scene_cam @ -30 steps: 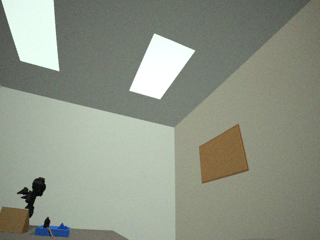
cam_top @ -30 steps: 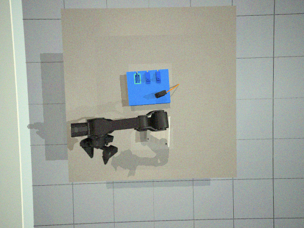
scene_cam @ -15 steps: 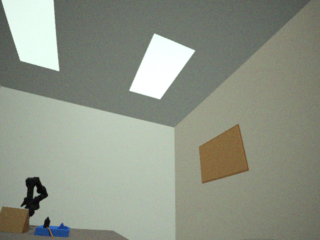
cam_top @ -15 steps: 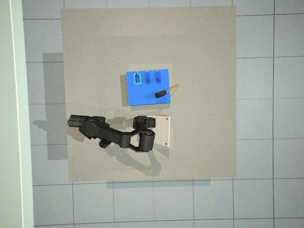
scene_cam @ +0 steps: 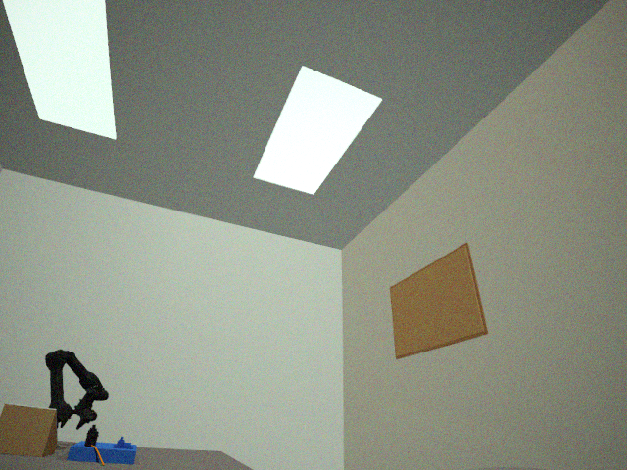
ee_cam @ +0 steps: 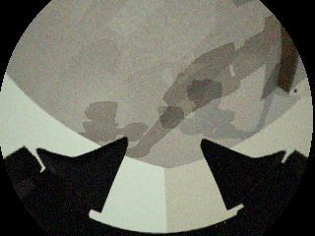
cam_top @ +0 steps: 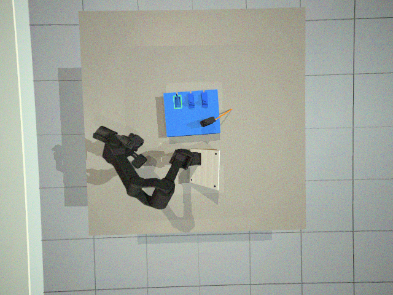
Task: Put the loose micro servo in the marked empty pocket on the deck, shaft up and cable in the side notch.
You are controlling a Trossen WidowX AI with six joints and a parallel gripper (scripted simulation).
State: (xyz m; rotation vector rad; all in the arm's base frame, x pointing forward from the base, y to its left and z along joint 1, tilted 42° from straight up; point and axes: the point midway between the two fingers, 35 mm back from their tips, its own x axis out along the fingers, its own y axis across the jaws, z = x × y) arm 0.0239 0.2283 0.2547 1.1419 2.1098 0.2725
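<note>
My gripper tip is 20 cm short of the blue robot deck, 33 cm to the left of it and 6 cm above it.
</note>
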